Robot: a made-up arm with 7 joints. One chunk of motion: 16 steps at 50 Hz.
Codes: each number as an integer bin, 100 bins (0 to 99) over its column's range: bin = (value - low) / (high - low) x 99, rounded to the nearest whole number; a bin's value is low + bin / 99 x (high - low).
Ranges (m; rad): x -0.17..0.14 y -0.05..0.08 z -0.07..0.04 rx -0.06..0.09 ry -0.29..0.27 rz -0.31..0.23
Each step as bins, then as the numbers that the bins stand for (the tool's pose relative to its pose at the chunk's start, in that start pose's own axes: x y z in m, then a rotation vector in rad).
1 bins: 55 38 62 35 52 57
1 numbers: 0.0022 -0.0001 -0.0011 -0.0070 0.0041 0.0009
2 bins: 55 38 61 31 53 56
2 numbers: 0.0022 -0.0001 -0.0022 -0.0130 0.0098 -0.0045
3 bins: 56 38 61 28 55 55
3 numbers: 0.0054 -0.0001 -0.0022 -0.0176 0.0211 -0.0100
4 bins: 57 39 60 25 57 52
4 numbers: 0.0085 0.0012 -0.0033 -0.0221 0.0324 -0.0264
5 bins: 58 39 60 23 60 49
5 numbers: 0.0116 0.0012 -0.0033 -0.0252 0.0494 -0.0427
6 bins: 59 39 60 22 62 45
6 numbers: 0.0147 0.0012 -0.0033 -0.0267 0.0607 -0.0645
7 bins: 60 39 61 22 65 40
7 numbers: 0.0179 0.0012 -0.0022 -0.0267 0.0777 -0.0918
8 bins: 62 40 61 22 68 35
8 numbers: 0.0241 0.0025 -0.0022 -0.0267 0.0946 -0.1191
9 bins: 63 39 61 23 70 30
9 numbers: 0.0273 0.0012 -0.0022 -0.0252 0.1060 -0.1464
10 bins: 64 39 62 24 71 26
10 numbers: 0.0304 0.0012 -0.0011 -0.0236 0.1116 -0.1682
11 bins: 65 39 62 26 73 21
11 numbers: 0.0335 0.0012 -0.0011 -0.0206 0.1229 -0.1955
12 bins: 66 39 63 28 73 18
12 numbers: 0.0367 0.0012 0.0000 -0.0176 0.1229 -0.2118
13 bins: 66 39 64 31 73 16
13 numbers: 0.0367 0.0012 0.0011 -0.0130 0.1229 -0.2227
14 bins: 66 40 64 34 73 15
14 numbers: 0.0367 0.0025 0.0011 -0.0085 0.1229 -0.2282
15 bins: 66 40 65 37 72 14
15 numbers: 0.0367 0.0025 0.0022 -0.0039 0.1173 -0.2336
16 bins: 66 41 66 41 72 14
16 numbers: 0.0367 0.0038 0.0033 0.0021 0.1173 -0.2336
